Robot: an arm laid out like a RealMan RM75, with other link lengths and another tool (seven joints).
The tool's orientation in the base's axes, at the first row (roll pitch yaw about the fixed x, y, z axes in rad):
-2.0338, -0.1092, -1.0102
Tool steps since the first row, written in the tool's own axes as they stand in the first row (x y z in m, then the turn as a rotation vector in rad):
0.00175, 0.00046, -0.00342, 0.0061, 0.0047, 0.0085
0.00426, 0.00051, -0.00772, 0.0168, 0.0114, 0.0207
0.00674, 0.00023, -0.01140, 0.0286, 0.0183, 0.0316
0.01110, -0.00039, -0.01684, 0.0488, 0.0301, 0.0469
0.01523, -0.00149, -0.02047, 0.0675, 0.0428, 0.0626
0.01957, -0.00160, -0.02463, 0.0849, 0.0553, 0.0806
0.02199, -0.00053, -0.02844, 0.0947, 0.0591, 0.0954
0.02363, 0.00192, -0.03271, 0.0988, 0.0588, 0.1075
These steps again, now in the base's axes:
-0.00191, -0.00311, 0.00130, 0.0084, -0.0029, -0.0073
-0.00396, -0.00710, 0.00344, 0.0214, -0.0088, -0.0175
-0.00545, -0.01070, 0.00559, 0.0339, -0.0162, -0.0272
-0.00720, -0.01654, 0.00903, 0.0527, -0.0303, -0.0423
-0.00751, -0.02124, 0.01207, 0.0708, -0.0433, -0.0585
-0.00844, -0.02667, 0.01449, 0.0900, -0.0542, -0.0757
-0.01049, -0.03070, 0.01549, 0.1055, -0.0572, -0.0846
-0.01377, -0.03472, 0.01539, 0.1173, -0.0553, -0.0893

